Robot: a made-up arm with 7 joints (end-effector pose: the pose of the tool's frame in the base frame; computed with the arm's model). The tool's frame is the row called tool.
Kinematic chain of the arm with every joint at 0, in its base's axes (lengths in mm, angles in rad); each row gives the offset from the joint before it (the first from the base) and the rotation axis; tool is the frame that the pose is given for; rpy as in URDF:
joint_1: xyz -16 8 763 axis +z
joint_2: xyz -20 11 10 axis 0 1 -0.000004
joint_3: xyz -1 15 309 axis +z
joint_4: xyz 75 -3 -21 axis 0 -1 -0.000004
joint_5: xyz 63 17 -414 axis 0 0.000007 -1
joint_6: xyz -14 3 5 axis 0 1 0.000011
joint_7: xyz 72 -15 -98 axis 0 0.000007 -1
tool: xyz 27 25 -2 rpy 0.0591 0.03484 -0.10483
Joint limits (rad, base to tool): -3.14..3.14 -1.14..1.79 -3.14..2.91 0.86..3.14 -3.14..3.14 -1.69..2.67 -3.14..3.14
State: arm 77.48 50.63 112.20 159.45 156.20 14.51 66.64
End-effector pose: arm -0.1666 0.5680 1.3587 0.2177 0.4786 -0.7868 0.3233
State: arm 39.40 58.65 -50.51 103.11 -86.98 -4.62 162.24
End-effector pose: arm 0.6856 0.1262 0.7055 0.7825 0.1386 -0.5046 -0.3374
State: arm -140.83 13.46 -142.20 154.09 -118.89 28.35 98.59
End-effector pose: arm -0.1323 0.1147 1.5999 0.1078 0.4889 -0.8636 -0.0598
Working (the frame after each row of the table, in the pose's form):
after joint_1: -0.0160 0.0080 0.7630 0.3352 0.0000 0.0000 -0.9421
after joint_2: 0.0065 0.0121 0.7730 0.3329 0.1104 0.0393 -0.9357
after joint_3: -0.0391 -0.0443 1.0737 0.7774 0.0014 -0.1172 0.6180
after joint_4: -0.0168 0.0301 1.0675 0.0601 0.6026 -0.7839 0.1372
after joint_5: -0.0793 0.0946 1.4769 0.0876 0.3687 0.9174 -0.1215
after joint_6: -0.0669 0.0861 1.4752 0.1397 -0.3872 -0.9109 0.0275
after joint_7: -0.0979 0.1213 1.5883 0.1120 0.4380 -0.8876 -0.0880

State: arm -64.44 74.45 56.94 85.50 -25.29 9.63 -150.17
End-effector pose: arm 0.6181 -0.1085 0.5472 0.4663 -0.2134 -0.3429 0.7870
Working (the frame after each row of the table, in the pose's form):
after joint_1: -0.0160 0.0080 0.7630 0.8460 0.0000 0.0000 -0.5332
after joint_2: -0.0147 0.0308 0.7730 0.6736 0.3225 0.5118 -0.4245
after joint_3: 0.1271 -0.2311 0.8568 0.7946 0.5275 0.2961 -0.0521
after joint_4: 0.1787 -0.1969 0.8093 0.7845 0.3520 -0.3219 -0.3963
after joint_5: 0.5401 -0.1199 0.6117 0.8522 0.2730 -0.3911 -0.2150
after joint_6: 0.5283 -0.1110 0.6086 0.8820 0.2901 -0.3182 -0.1913
after joint_7: 0.6440 -0.1217 0.5699 0.4119 -0.2328 -0.3622 0.8031

